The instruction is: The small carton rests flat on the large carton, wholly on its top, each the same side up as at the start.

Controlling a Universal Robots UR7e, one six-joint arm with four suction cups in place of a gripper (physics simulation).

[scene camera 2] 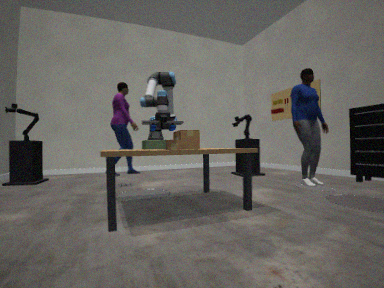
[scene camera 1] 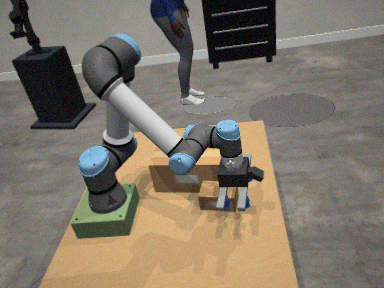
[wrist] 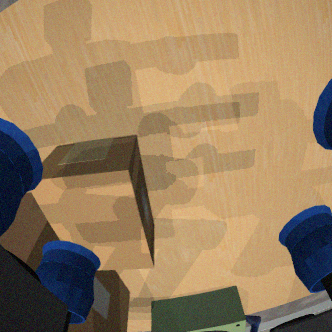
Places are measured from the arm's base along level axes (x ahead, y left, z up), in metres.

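Pixels of known places: hand at its tool point: (scene camera 2: 162, 130) (scene camera 1: 237, 191) (wrist: 185, 204); arm's base at its link origin: (scene camera 2: 155, 140) (scene camera 1: 108, 200).
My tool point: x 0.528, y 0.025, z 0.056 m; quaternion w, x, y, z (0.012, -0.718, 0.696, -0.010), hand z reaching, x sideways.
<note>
Ahead of a thing's pixels: the offset from my tool point to its middle.
The large carton {dx -0.243, dy +0.215, dz -0.066 m} (scene camera 1: 167, 181) (scene camera 2: 188, 139) (wrist: 119, 300) stands on the table, with a pale label on its front side. The small carton {dx -0.094, dy +0.087, dz -0.106 m} (scene camera 1: 206, 202) (scene camera 2: 171, 145) (wrist: 112, 200) rests on the table beside it, in front of its right part in scene camera 1; it is not on top of the large carton. My gripper (scene camera 1: 237, 194) (scene camera 2: 161, 126) (wrist: 182, 200) is open, its blue suction cups bare and pointing down. It hangs above the table, over and to the right of the small carton in scene camera 1. It hides part of that carton there.
The green base block (scene camera 1: 103, 225) (scene camera 2: 154, 144) (wrist: 195, 309) carries the arm at the left of the wooden table (scene camera 1: 190, 260) (scene camera 2: 225, 151). The large carton stands close by the small one. Two people, two pedestals with small arms and a black cabinet (scene camera 1: 240, 30) (scene camera 2: 367, 140) stand away from the table.
</note>
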